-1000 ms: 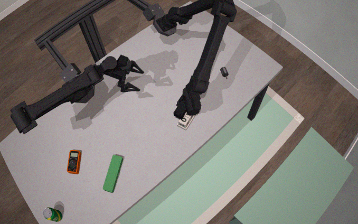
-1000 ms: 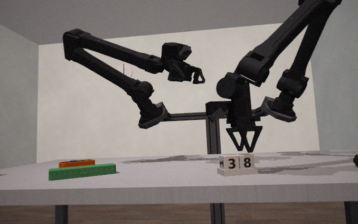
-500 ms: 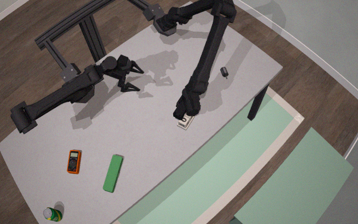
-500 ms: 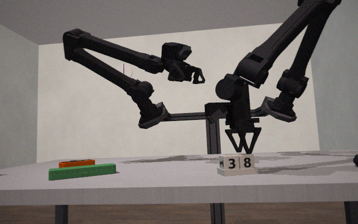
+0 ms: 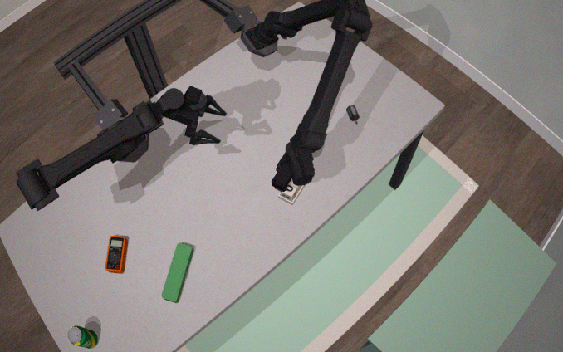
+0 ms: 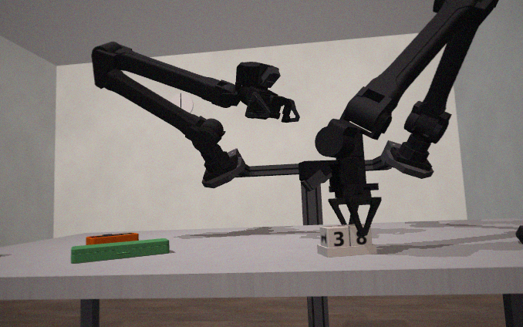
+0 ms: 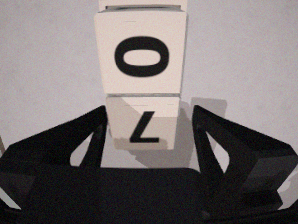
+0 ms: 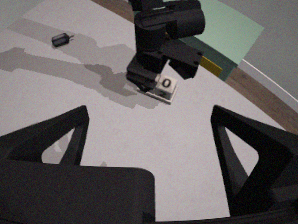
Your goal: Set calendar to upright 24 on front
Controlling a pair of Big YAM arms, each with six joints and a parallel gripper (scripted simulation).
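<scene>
The calendar tray is 4 cm below my left hand, 2 cm to the right of it and 1 cm ahead of it. From my left hand the other things lie so: green box: 51 cm to the right, 4 cm behind, 3 cm below; then dark object: 35 cm to the left, 3 cm below, 3 cm behind.
</scene>
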